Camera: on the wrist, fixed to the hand. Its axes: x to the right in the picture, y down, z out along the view.
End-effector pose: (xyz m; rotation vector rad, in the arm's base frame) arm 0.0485 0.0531 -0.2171 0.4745 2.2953 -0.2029
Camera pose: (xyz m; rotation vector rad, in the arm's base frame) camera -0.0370 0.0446 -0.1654 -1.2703 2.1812 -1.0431
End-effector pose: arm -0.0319 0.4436 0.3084 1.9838 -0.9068 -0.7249
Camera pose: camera 0.0576 0.4882 0.3155 2.5700 0.7976 -1.3893
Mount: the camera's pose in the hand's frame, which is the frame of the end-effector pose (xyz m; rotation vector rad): 0.0146 -0.0417 -0.0900 0.1357 0.0244 -1.5058
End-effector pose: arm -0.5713 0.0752 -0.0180 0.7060 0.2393 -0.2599
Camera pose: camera -0.5822 0.1023 -0.1139 0.5387 0.7586 -1.7097
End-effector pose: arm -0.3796 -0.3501 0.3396 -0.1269 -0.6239 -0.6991
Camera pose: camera -0.3530 -0.4183 0.2710 0.5486 -0.6783 -2.0892
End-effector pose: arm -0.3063 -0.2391 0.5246 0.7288 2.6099 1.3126
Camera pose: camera -0.3632 -0.3181 0.5485 -1.0933 2.1598 0.5816
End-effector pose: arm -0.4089 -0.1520 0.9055 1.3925 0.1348 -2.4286
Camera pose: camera -0.3558 -0.0942 0.8431 -0.8344 -0.7728 1.7819
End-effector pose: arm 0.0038 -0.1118 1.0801 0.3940 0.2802 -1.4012
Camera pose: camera -0.0315 -0.0914 0.9885 0.2853 0.5486 -2.8997
